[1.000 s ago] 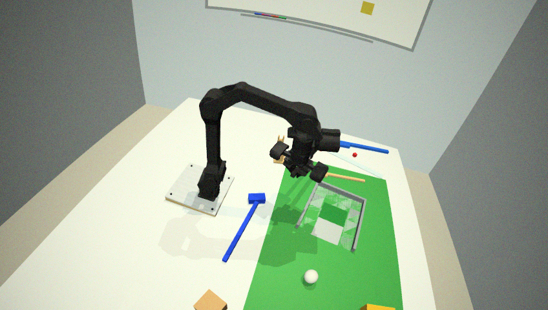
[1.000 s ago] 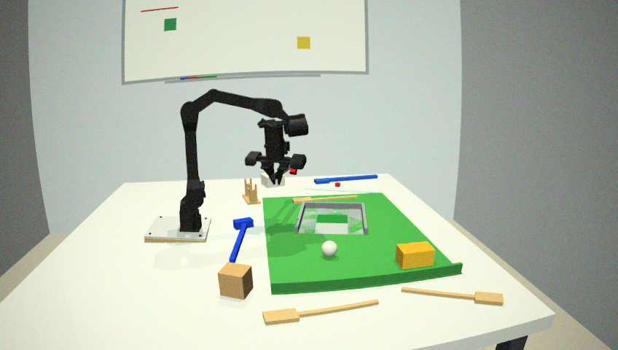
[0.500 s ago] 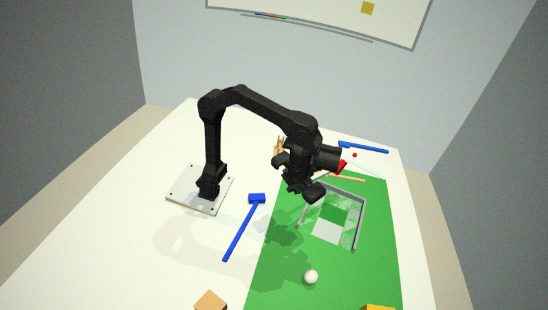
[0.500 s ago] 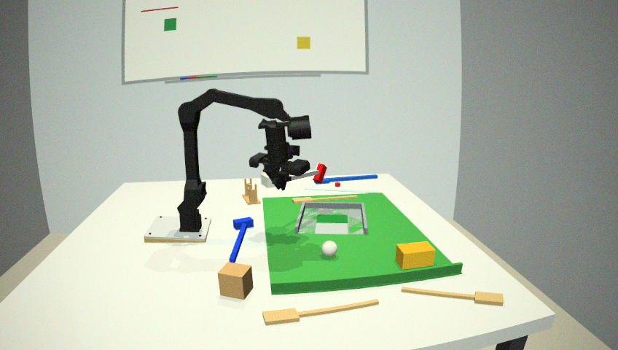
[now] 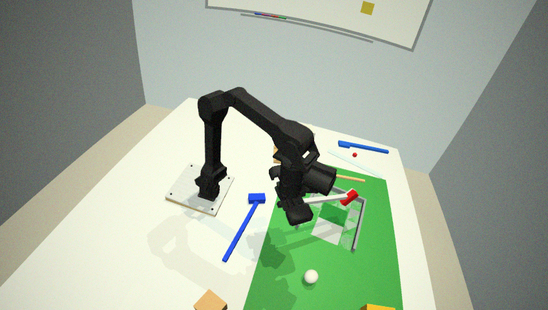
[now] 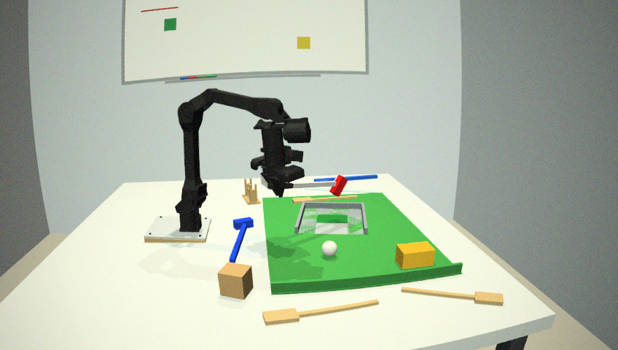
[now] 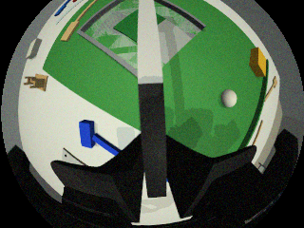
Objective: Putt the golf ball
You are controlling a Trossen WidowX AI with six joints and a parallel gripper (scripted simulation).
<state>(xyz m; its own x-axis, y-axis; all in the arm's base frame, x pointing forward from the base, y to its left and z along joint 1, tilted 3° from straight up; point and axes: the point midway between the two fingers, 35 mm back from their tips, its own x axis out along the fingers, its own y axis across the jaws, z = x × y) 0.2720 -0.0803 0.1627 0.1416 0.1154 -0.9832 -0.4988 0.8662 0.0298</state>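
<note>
The blue putter is 12 cm below my gripper tip and 12 cm behind it. Also, from my gripper tip: white golf ball: 14 cm to the right, 12 cm ahead, 11 cm below; then red putter: 10 cm ahead, 6 cm to the left, 1 cm above; then wooden cube: 31 cm to the right, 13 cm behind, 10 cm below.
</note>
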